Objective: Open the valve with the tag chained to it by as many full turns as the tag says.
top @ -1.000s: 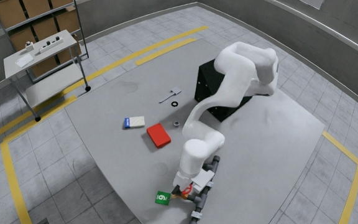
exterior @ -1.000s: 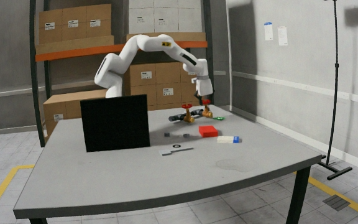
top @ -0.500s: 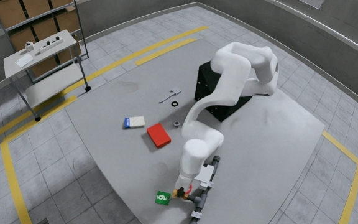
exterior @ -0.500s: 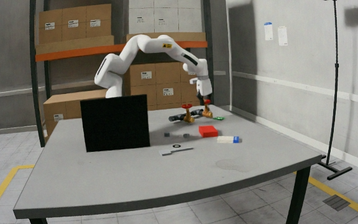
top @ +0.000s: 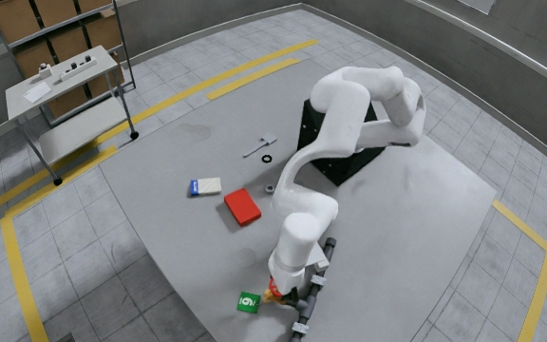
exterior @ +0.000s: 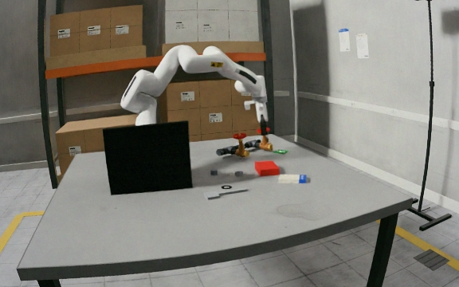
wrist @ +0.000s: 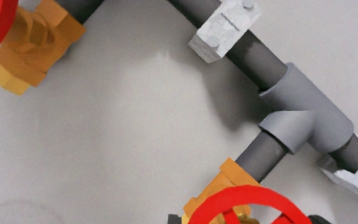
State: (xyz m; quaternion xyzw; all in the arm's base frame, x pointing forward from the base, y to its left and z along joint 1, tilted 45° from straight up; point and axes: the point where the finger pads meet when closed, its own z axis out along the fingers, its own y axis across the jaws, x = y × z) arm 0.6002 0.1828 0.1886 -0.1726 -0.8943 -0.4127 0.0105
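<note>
Right now my hand is 7 cm short of the green tag, 3 cm to the left of it and 11 cm above it. The rest, counted from my hand: grey nut 23 cm behind, 32 cm to the right, 11 cm below; then white-and-blue box 5 cm behind, 47 cm to the right, 11 cm below; then red block 11 cm behind, 32 cm to the right, 10 cm below.
</note>
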